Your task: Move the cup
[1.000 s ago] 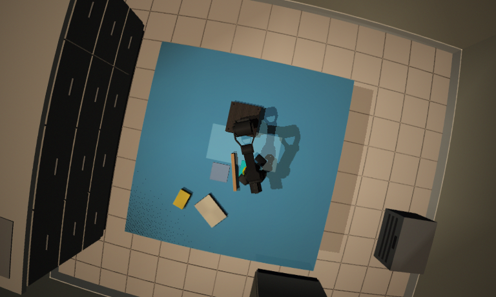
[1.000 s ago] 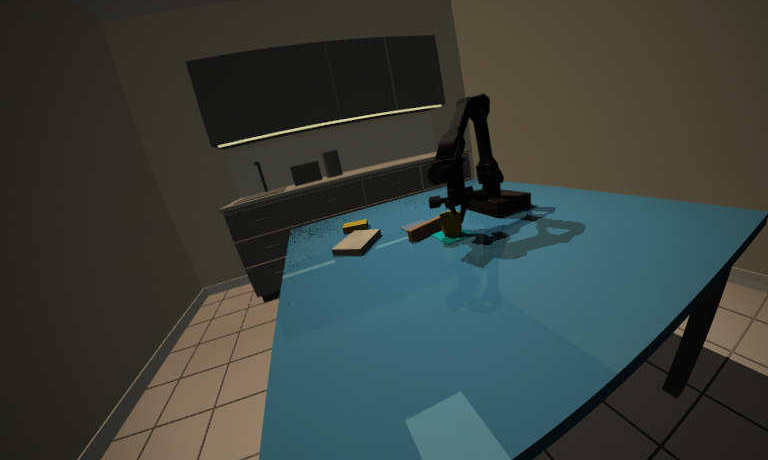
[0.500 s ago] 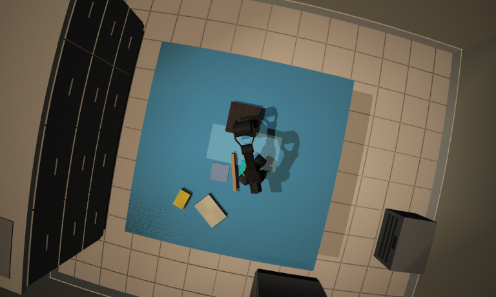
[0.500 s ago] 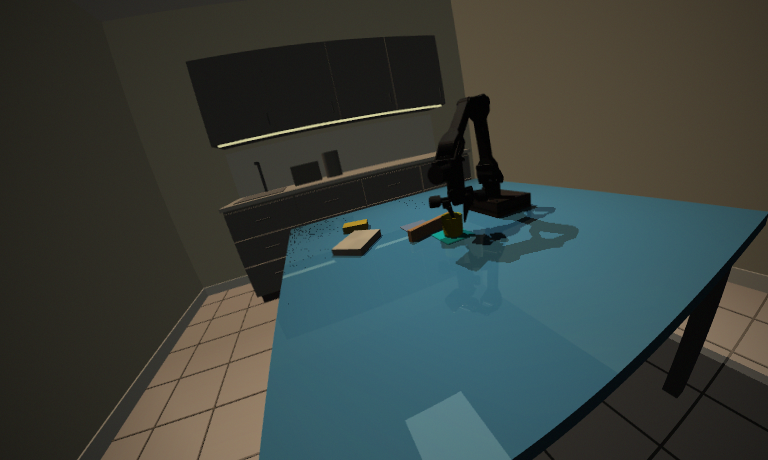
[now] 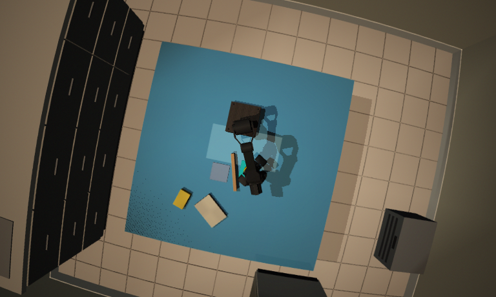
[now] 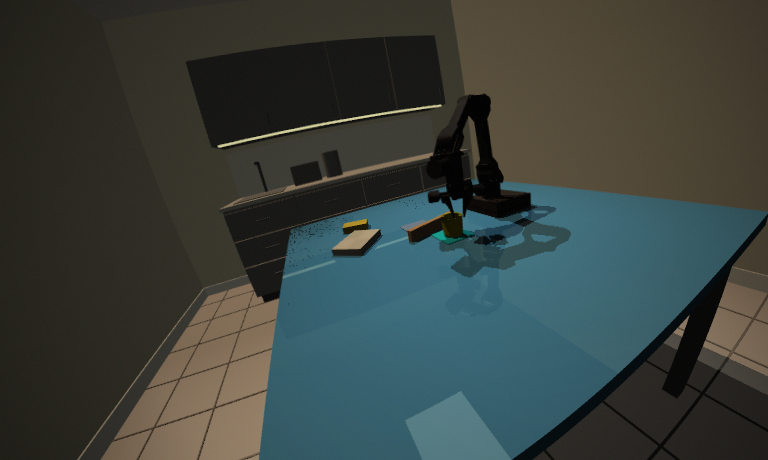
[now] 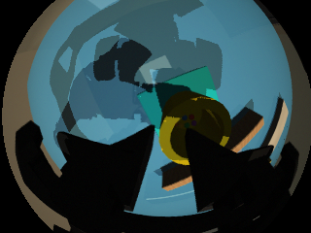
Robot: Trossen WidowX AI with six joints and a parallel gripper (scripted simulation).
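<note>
Now: gripper tip 2 cm short of the yellow cup, 2 cm above it and 1 cm to the left of it. Round my gripper tip: grey pad: 17 cm to the right, 11 cm ahead, 7 cm below; then wooden bar: 9 cm to the right, 7 cm ahead, 5 cm below; then teal pad: 7 cm below, 3 cm ahead, 1 cm to the right.
</note>
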